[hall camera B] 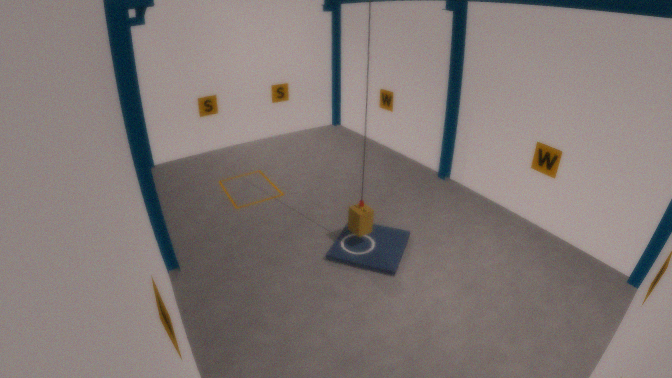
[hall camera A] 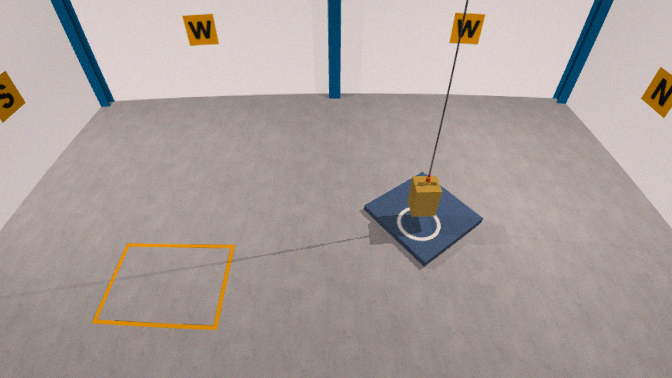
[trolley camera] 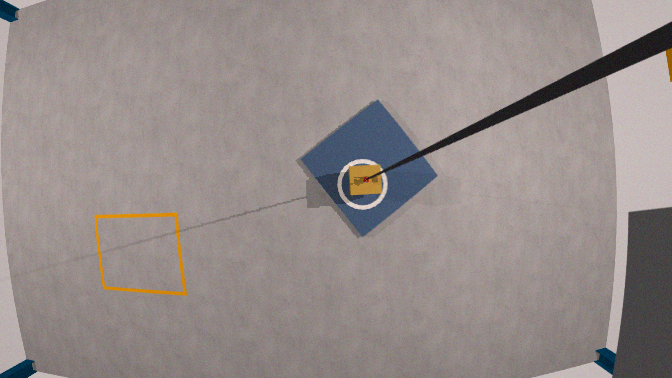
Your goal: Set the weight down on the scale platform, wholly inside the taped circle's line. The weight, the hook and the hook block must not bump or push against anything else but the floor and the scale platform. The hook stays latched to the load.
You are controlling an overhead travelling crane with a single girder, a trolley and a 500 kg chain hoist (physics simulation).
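Observation:
The yellow weight (hall camera A: 425,201) (hall camera B: 360,220) (trolley camera: 357,189) hangs upright on the chain, a little above the blue scale platform (hall camera A: 460,217) (hall camera B: 392,250) (trolley camera: 370,130). The white taped circle (hall camera A: 420,239) (hall camera B: 357,253) (trolley camera: 362,207) lies on the platform. In the trolley view the weight shows mostly within the circle, towards its upper right, with its upper right corner over the line. A dark shadow lies on the platform under the weight and to its left. The small red hook (hall camera A: 428,180) (hall camera B: 361,204) (trolley camera: 366,179) is latched to the weight's top; its fine detail is too small to see.
An orange rectangle (hall camera A: 225,287) (hall camera B: 261,201) (trolley camera: 181,254) is marked on the floor, well left of the platform in hall camera A. Blue columns (hall camera A: 334,50) (hall camera B: 453,90) stand along the walls. A dark grey surface (trolley camera: 650,290) shows at the trolley view's right edge.

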